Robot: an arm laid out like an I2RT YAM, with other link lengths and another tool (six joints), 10 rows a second.
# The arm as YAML. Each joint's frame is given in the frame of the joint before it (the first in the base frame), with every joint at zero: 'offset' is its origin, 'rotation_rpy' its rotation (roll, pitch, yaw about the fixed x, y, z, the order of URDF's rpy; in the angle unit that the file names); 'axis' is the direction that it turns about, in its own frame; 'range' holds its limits. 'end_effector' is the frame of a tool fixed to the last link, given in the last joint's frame.
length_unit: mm
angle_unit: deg
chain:
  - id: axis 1
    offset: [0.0, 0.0, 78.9]
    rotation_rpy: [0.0, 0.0, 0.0]
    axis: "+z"
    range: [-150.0, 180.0]
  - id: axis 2
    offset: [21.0, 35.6, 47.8]
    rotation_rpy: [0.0, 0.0, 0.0]
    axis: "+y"
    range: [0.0, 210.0]
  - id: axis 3
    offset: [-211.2, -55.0, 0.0]
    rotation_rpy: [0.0, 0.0, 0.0]
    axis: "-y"
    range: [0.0, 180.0]
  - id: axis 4
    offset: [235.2, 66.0, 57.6]
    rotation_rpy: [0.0, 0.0, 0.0]
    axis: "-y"
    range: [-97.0, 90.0]
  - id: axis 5
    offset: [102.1, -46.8, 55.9]
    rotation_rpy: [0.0, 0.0, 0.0]
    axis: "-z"
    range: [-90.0, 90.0]
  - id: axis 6
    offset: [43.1, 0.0, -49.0]
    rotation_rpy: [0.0, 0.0, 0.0]
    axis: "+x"
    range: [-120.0, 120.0]
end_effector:
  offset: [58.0, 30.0, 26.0]
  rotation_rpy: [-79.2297, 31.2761, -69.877]
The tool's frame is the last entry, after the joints.
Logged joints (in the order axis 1, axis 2, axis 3, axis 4, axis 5, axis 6), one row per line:
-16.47, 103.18, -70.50, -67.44, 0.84, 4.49
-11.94, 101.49, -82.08, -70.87, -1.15, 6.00
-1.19, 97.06, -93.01, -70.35, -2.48, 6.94
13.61, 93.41, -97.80, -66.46, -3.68, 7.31
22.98, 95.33, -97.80, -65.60, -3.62, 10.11
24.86, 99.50, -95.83, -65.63, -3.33, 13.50
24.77, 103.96, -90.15, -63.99, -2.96, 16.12
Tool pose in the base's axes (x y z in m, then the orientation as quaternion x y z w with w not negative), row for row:
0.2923, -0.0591, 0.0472, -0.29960, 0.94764, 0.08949, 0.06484
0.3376, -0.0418, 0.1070, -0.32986, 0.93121, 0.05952, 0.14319
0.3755, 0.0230, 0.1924, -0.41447, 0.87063, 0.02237, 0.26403
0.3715, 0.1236, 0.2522, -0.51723, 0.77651, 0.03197, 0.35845
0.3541, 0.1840, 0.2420, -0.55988, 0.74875, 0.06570, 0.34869
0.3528, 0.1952, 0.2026, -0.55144, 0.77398, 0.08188, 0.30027
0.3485, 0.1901, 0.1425, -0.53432, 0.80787, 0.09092, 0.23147
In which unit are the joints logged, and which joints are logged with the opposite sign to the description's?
The joints are logged in degrees. Opposite sign: axis 3.
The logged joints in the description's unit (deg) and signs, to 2 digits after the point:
-16.47, 103.18, 70.50, -67.44, 0.84, 4.49
-11.94, 101.49, 82.08, -70.87, -1.15, 6.00
-1.19, 97.06, 93.01, -70.35, -2.48, 6.94
13.61, 93.41, 97.80, -66.46, -3.68, 7.31
22.98, 95.33, 97.80, -65.60, -3.62, 10.11
24.86, 99.50, 95.83, -65.63, -3.33, 13.50
24.77, 103.96, 90.15, -63.99, -2.96, 16.12

